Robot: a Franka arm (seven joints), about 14 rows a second.
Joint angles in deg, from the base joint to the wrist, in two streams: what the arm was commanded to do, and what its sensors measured. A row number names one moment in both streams.
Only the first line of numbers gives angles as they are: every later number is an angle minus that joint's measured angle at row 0.
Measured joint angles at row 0:
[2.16, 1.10, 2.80, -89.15, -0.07, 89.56, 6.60]
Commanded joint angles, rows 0 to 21:
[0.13, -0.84, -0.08, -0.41, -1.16, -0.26, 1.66]
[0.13, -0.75, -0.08, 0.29, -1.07, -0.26, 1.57]
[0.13, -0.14, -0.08, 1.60, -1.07, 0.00, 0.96]
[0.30, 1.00, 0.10, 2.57, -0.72, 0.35, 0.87]
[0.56, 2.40, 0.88, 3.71, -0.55, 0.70, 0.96]
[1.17, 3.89, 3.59, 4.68, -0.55, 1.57, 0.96]
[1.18, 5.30, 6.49, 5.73, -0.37, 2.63, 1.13]
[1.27, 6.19, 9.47, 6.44, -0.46, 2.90, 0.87]
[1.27, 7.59, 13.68, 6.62, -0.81, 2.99, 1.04]
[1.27, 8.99, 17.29, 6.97, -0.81, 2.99, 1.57]
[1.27, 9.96, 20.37, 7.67, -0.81, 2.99, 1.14]
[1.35, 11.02, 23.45, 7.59, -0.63, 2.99, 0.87]
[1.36, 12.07, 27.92, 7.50, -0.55, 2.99, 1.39]
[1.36, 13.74, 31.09, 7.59, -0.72, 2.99, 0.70]
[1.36, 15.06, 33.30, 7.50, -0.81, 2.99, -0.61]
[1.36, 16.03, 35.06, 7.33, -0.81, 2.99, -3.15]
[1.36, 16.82, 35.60, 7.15, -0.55, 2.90, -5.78]
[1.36, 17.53, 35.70, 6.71, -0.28, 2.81, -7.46]
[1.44, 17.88, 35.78, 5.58, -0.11, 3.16, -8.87]
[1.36, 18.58, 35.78, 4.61, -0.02, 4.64, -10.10]
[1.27, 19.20, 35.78, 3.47, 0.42, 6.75, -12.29]
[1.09, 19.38, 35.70, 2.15, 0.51, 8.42, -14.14]
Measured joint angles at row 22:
[1.69, 18.31, 35.36, 3.86, -0.07, 5.51, -9.74]
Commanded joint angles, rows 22 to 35:
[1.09, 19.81, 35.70, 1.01, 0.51, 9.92, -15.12]
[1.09, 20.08, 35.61, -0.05, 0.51, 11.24, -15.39]
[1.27, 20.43, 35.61, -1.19, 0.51, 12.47, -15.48]
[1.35, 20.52, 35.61, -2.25, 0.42, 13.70, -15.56]
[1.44, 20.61, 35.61, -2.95, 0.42, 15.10, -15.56]
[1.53, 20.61, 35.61, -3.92, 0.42, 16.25, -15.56]
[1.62, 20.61, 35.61, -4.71, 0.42, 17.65, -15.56]
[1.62, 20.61, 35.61, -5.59, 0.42, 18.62, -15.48]
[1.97, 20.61, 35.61, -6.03, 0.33, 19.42, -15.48]
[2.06, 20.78, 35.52, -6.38, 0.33, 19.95, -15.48]
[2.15, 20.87, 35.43, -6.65, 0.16, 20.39, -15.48]
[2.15, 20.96, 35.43, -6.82, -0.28, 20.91, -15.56]
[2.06, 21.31, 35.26, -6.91, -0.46, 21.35, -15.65]
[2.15, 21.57, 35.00, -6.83, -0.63, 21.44, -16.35]
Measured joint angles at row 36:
[1.90, 21.37, 35.50, -5.34, -0.07, 19.68, -14.34]
